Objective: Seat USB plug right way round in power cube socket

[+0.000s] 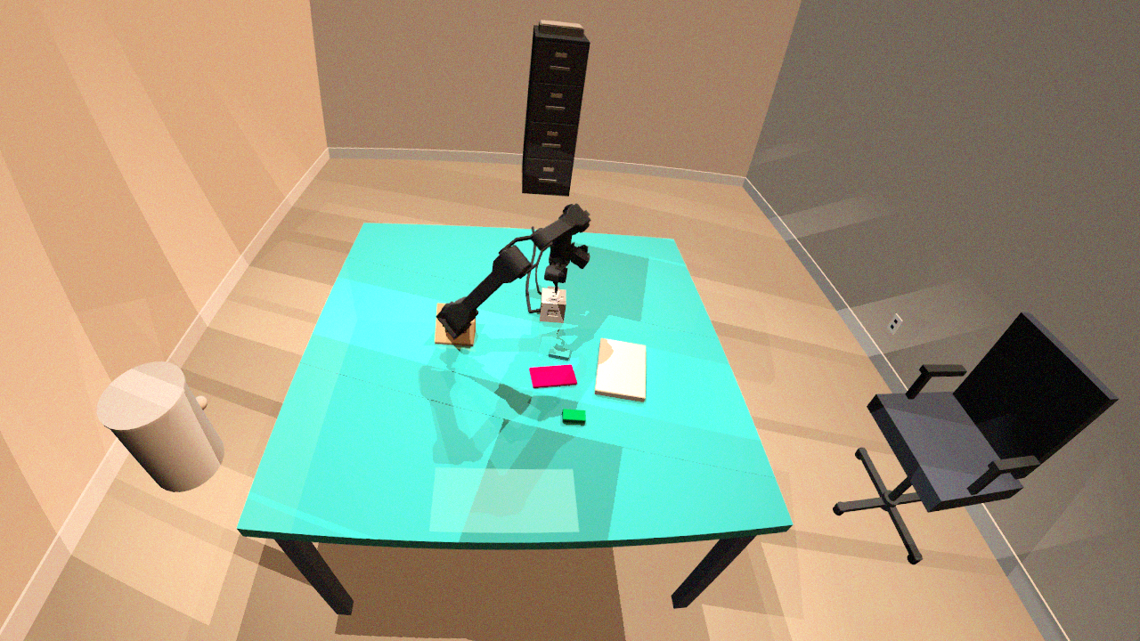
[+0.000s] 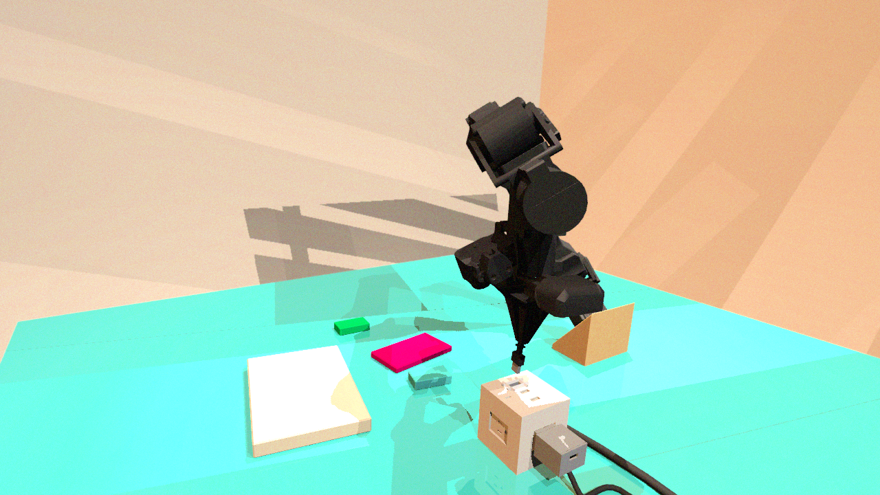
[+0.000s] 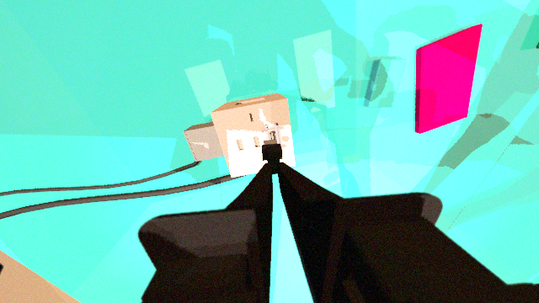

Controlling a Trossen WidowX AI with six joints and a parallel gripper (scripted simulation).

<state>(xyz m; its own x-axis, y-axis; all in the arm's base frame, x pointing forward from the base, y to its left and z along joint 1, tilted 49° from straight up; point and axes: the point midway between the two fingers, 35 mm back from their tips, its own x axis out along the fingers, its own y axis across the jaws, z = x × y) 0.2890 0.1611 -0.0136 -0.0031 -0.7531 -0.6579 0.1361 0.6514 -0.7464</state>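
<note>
My gripper tip is now 2 cm above the dark USB plug. The rest, counted from my gripper tip: USB socket: 1 cm to the right, 7 cm below; then magenta block: 26 cm to the right, 13 cm below; then small teal block: 2 cm ahead, 17 cm to the right, 13 cm below.
</note>
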